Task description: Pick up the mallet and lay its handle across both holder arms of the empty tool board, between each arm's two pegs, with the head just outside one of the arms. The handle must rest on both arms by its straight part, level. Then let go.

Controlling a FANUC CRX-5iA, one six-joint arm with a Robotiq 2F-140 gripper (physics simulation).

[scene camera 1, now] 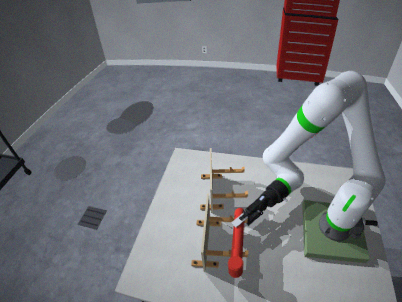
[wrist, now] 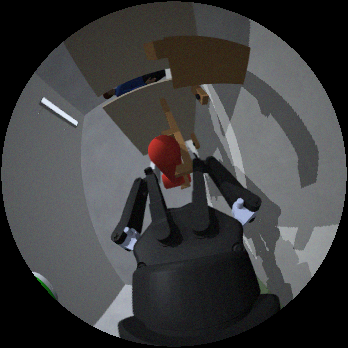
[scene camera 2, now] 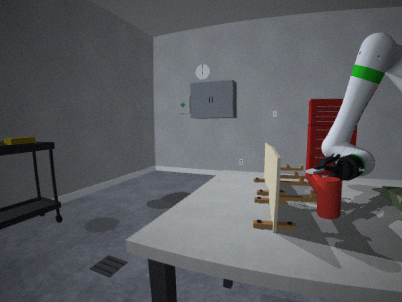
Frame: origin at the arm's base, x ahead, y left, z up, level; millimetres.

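Seen in the pictures: gripper, fingertip midpoint: (scene camera 1: 233,228) (scene camera 2: 308,182); arm's base, origin of the base link: (scene camera 1: 335,226).
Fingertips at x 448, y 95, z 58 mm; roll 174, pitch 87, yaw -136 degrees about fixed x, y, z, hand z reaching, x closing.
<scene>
Pixels of each thing's top centre, then the offset from my fingertips to it. "*": a spot on its surface instead. Level surfaces: height alone.
- red mallet, middle of its top: (wrist: 154,176) (scene camera 2: 320,168) (scene camera 1: 238,233) 21 mm back, 47 mm left, 53 mm up
- second board, surface spot: (scene camera 1: 211,172) * 125 mm ahead, 213 mm right, 85 mm up
- pale table, its level: 96 mm down
The red mallet (scene camera 1: 238,242) (scene camera 2: 329,200) (wrist: 164,149) has its handle across the two holder arms of the near tool board (scene camera 1: 205,242) (scene camera 2: 272,187), with its head toward the front, outside the front arm (scene camera 1: 220,253) (scene camera 2: 295,198). The handle crosses near the outer ends of the arms. The rear arm (scene camera 1: 222,219) is partly hidden by the gripper and handle. My gripper (scene camera 1: 241,219) (scene camera 2: 314,171) (wrist: 170,154) is shut on the handle near its rear end. Whether the handle touches both arms, and is exactly level, I cannot tell.
A second board (scene camera 1: 211,172) with two bare holder arms stands behind the near one. The boards stand on the pale table (scene camera 1: 155,240) (scene camera 2: 200,240). The robot's green base plate (scene camera 1: 337,251) is at the right. A person in blue (wrist: 131,86) shows beyond the boards.
</scene>
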